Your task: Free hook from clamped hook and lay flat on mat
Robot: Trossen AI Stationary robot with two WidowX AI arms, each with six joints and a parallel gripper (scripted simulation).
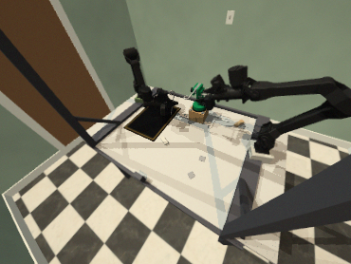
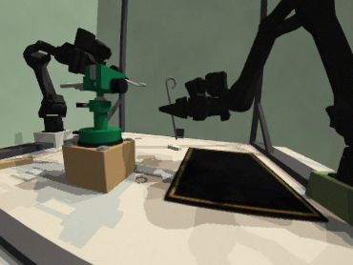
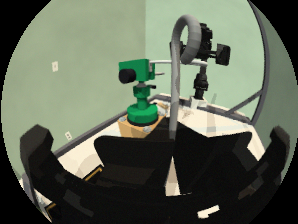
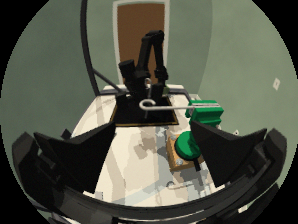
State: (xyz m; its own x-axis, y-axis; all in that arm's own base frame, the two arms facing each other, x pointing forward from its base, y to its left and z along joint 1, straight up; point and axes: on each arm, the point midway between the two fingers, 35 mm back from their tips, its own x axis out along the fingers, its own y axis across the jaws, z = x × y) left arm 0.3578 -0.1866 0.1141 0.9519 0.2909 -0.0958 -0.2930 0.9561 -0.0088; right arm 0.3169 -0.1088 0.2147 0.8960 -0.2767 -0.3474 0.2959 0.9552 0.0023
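The black mat lies 170 mm to the left of my left hand, 170 mm below it and 50 mm behind it.
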